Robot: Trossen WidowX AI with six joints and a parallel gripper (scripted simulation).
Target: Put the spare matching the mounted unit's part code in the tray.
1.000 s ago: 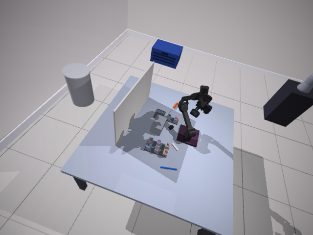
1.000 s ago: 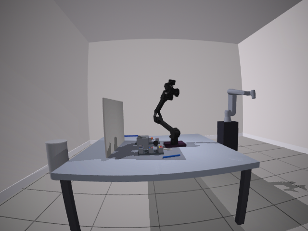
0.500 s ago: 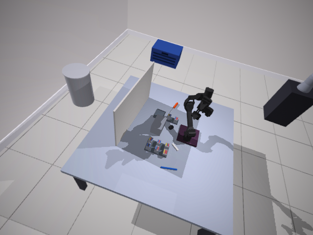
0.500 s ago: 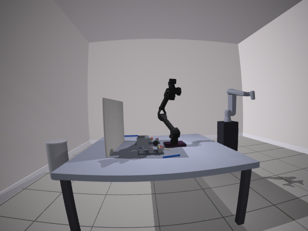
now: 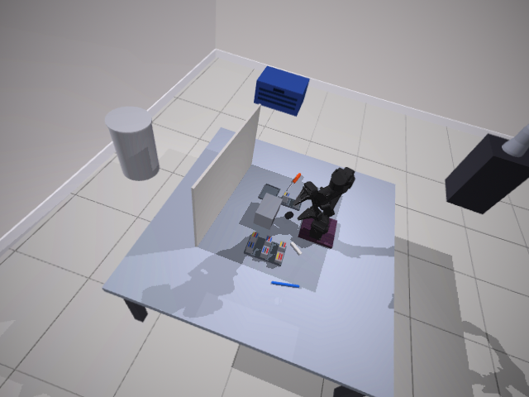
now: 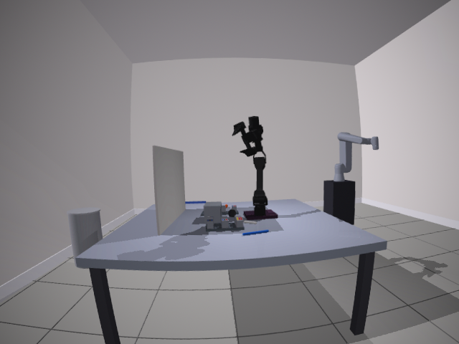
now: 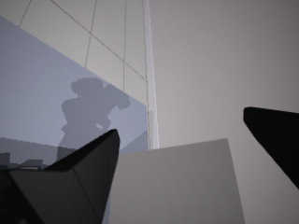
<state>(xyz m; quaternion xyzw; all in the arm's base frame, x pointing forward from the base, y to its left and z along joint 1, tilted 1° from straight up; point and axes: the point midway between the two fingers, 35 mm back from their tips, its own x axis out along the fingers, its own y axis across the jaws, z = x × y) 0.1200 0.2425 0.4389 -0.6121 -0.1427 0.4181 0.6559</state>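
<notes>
The grey spare is 400 mm below my gripper tip, 90 mm to the right of it and 80 mm ahead of it. Also, from my gripper tip: blue marker pen (440 mm below, 80 mm to the left, 80 mm behind); then white cable tie bundle (440 mm below, 140 mm to the right, 70 mm behind); then mounted unit (400 mm below, 260 mm to the right, 150 mm ahead).
</notes>
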